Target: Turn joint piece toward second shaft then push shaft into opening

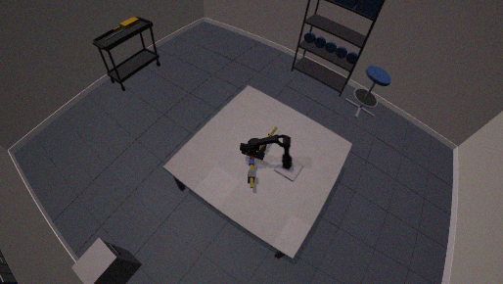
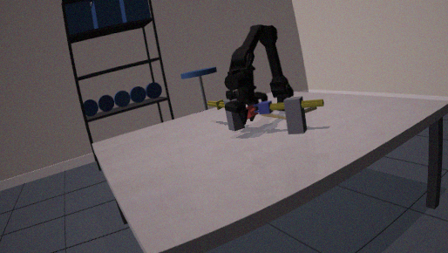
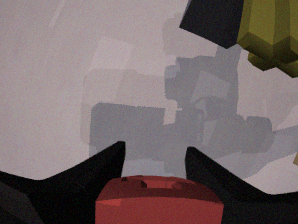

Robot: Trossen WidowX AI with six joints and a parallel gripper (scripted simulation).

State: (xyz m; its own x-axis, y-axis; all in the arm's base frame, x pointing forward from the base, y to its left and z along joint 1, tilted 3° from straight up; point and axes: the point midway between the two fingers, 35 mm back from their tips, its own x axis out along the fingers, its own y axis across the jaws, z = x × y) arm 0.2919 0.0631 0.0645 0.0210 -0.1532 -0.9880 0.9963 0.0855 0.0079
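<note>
My gripper tip is 4 cm below the red joint piece and 2 cm to the right of it.
</note>
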